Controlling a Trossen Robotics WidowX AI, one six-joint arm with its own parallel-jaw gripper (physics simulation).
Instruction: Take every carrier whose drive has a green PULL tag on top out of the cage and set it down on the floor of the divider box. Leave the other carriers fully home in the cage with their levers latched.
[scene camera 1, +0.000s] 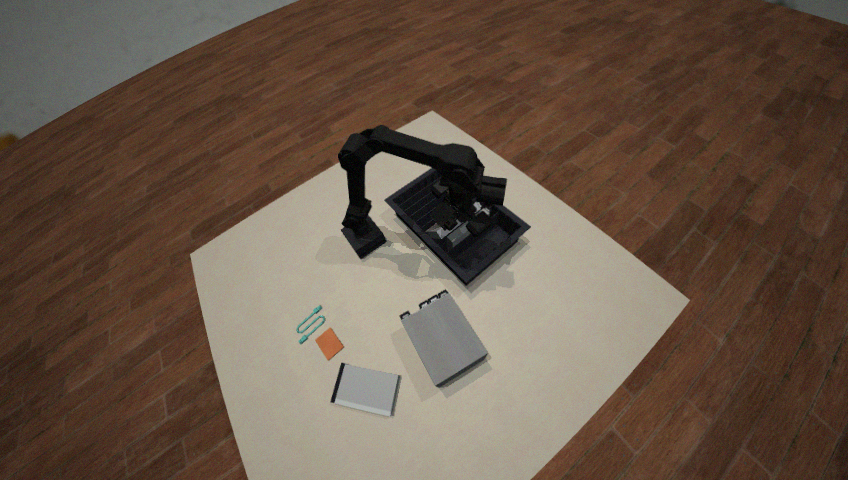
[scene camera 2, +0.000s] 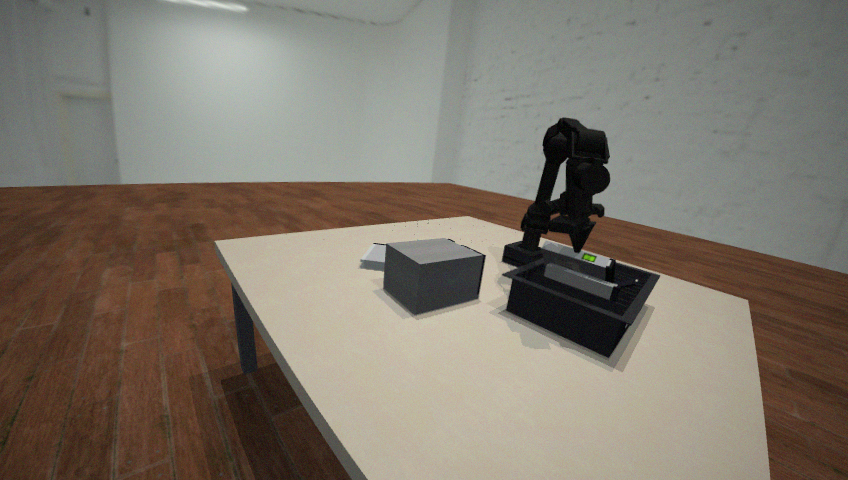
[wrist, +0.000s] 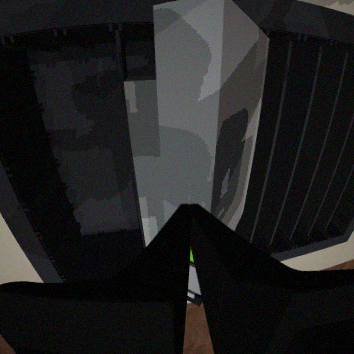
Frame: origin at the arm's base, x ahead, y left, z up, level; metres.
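Seen in the pictures: gripper, fingertip midpoint: (scene camera 1: 460, 217) (scene camera 2: 577, 252) (wrist: 188, 211); arm's base, link origin: (scene camera 1: 360, 228) (scene camera 2: 529, 247).
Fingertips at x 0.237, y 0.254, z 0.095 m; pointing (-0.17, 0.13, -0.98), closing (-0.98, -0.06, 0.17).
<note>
Offsets run from my fingertips to a thing's top centre. "spot": to the spot under its first point. Level surfaces: height alone.
The divider box {dx -0.069, dy +0.022, dz -0.063 m} (scene camera 1: 496, 258) (scene camera 2: 556, 312) (wrist: 75, 11) is dark, with narrow slots at one end. Two grey carriers are in it. One carrier {dx -0.035, dy +0.024, dz +0.007 m} (scene camera 2: 565, 252) has a green tag on top and sits high, near the box's rim. Another carrier {dx +0.010, dy +0.029, dz -0.043 m} (scene camera 2: 577, 280) is in front of it in scene camera 2. In the wrist view, a large tilted carrier (wrist: 187, 65) overlaps a lower grey surface. My gripper (scene camera 2: 577, 248) (wrist: 188, 211) is shut and empty, pointing down over the carriers; contact is unclear. The grey cage {dx +0.229, dy -0.242, dz -0.036 m} (scene camera 1: 446, 339) (scene camera 2: 434, 279) shows several dark levers at its front edge; their latching is unclear.
A flat silver-grey unit {dx +0.208, dy -0.492, dz -0.128 m} (scene camera 1: 367, 389) (scene camera 2: 373, 255) lies beside the cage. An orange square {spot: dx +0.032, dy -0.529, dz -0.150 m} (scene camera 1: 329, 343) and a teal cable {spot: dx -0.043, dy -0.523, dz -0.150 m} (scene camera 1: 320, 320) lie near it. The arm's base (scene camera 1: 364, 239) stands beside the box on the pale table {dz -0.155 m} (scene camera 1: 565, 356) (scene camera 2: 428, 380).
</note>
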